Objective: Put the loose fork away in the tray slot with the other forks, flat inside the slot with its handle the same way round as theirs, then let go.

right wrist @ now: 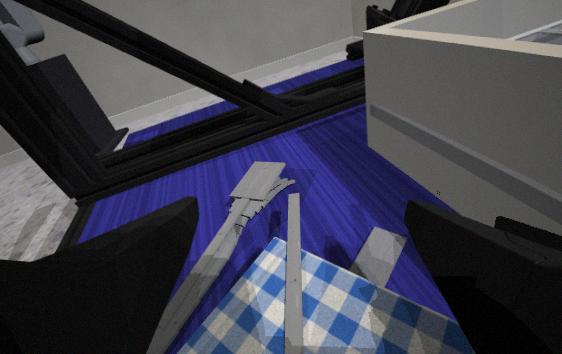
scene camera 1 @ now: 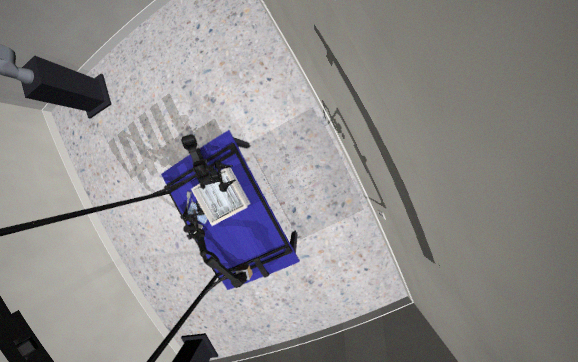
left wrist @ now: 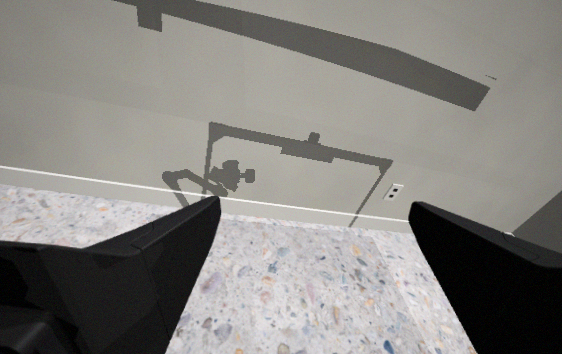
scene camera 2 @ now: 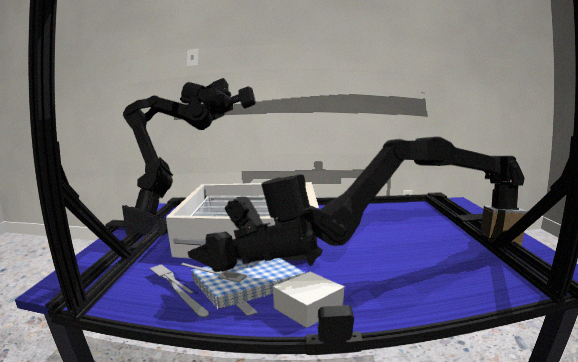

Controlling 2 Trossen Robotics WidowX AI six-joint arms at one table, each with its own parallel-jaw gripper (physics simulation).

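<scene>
The pale cutlery box (scene camera 2: 182, 227) (right wrist: 450, 95) (scene camera 1: 228, 218) stands beside the cloth. Its metallic slots show in scene camera 1, but its forks are too small to tell apart. Two grey utensils (scene camera 2: 182, 290) (right wrist: 205, 270) lie crossed on the table. One has a flat blade, and the other, with small tines (right wrist: 280, 187), looks like the loose fork. My right gripper (right wrist: 303, 208) (scene camera 2: 212, 252) is open and empty, low above the folded cloth, with the utensils ahead between its fingers. My left gripper (left wrist: 314, 208) (scene camera 1: 229, 175) is open and empty, high above the box.
The blue checked cloth (scene camera 2: 262, 275) (right wrist: 330, 310) bears a utensil with a thin handle (right wrist: 294, 280). A flat grey piece (right wrist: 381, 250) (scene camera 2: 245, 307) sticks out beside it. A white box (scene camera 2: 307, 300) stands near the table's front edge. Black frame rails (scene camera 2: 200, 332) edge the table.
</scene>
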